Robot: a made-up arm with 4 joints.
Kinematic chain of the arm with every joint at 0, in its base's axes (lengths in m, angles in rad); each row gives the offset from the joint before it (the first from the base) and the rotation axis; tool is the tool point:
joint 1: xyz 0 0 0.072 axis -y
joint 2: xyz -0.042 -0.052 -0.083 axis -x
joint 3: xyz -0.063 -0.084 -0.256 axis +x
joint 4: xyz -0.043 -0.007 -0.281 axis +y
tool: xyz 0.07 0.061 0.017
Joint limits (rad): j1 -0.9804..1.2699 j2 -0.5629..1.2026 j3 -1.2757..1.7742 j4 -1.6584..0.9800
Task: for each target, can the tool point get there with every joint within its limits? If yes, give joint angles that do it. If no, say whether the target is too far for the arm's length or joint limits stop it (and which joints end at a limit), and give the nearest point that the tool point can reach.
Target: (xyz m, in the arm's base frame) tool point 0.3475 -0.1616 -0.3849
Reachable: yes | joints 0.8588 -0.1196 -0.6243 -0.9166
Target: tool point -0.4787 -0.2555 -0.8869
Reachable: no: too far | nearest point -0.3039 -0.1749 -0.5368 | short by 0.399 m
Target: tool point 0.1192 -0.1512 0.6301
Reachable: no: joint limits stop it (at a limit: joint 1, joint 2, joint 3, joint 4) | nearest point -0.0640 -0.4946 0.2350 | short by 0.555 m
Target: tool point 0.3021 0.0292 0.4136
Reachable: no: joint limits stop it (at a limit: joint 1, joint 3) | nearest point 0.2277 0.0875 -0.0787 | short by 0.501 m
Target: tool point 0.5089 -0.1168 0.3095
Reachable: no: joint limits stop it (at a limit: joint 1) | nearest point 0.3745 -0.1168 -0.1237 | short by 0.454 m
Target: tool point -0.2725 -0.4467 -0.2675
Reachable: yes | joints -0.4994 0.9357 0.2641 0.3764
